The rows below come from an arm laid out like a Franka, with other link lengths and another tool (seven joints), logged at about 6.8 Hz.
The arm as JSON. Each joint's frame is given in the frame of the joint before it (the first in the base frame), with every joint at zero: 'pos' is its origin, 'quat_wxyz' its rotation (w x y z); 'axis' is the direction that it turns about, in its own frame. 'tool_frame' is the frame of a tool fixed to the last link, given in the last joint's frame.
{
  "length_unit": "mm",
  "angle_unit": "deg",
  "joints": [
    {
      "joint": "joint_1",
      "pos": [
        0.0,
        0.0,
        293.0
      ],
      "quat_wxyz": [
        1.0,
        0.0,
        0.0,
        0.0
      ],
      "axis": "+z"
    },
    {
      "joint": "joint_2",
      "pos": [
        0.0,
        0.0,
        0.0
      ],
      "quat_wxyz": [
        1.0,
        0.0,
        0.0,
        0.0
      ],
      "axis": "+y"
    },
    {
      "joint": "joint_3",
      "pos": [
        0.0,
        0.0,
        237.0
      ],
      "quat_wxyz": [
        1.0,
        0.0,
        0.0,
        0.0
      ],
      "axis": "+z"
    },
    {
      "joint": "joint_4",
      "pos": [
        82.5,
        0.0,
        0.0
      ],
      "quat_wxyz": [
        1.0,
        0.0,
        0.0,
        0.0
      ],
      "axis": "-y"
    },
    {
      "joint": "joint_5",
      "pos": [
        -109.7,
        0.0,
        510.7
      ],
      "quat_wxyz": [
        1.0,
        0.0,
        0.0,
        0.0
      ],
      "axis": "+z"
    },
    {
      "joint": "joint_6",
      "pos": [
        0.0,
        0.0,
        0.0
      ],
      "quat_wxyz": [
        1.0,
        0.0,
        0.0,
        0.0
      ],
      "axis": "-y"
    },
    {
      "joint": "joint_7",
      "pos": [
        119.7,
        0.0,
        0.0
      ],
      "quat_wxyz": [
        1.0,
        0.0,
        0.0,
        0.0
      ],
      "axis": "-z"
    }
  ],
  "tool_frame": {
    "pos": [
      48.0,
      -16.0,
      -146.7
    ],
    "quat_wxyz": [
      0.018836,
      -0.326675,
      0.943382,
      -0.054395
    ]
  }
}
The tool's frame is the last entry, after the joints.
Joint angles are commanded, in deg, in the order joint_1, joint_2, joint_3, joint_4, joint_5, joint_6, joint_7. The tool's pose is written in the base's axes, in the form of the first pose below.
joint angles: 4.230 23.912 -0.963 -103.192 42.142 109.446 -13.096
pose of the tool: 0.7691, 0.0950, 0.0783, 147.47, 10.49, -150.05
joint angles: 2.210 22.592 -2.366 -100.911 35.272 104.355 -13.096
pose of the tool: 0.7748, 0.0513, 0.1078, 150.99, 7.96, -146.25
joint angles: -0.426 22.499 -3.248 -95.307 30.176 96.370 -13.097
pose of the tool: 0.7835, 0.0099, 0.1528, 152.33, 5.55, -143.26
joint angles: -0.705 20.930 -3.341 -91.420 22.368 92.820 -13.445
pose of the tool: 0.7918, -0.0062, 0.2045, 158.49, 2.98, -138.12
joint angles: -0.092 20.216 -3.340 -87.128 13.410 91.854 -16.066
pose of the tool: 0.8058, -0.0154, 0.2556, 167.04, 0.44, -131.45
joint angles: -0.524 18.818 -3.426 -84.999 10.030 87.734 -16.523
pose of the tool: 0.8000, -0.0277, 0.2891, 168.41, -2.11, -129.88
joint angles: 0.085 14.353 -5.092 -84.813 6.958 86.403 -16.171
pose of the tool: 0.7928, -0.0489, 0.3497, 172.96, -2.78, -130.62
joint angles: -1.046 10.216 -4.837 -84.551 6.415 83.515 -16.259
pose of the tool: 0.7775, -0.0608, 0.4024, 174.24, -1.96, -131.12
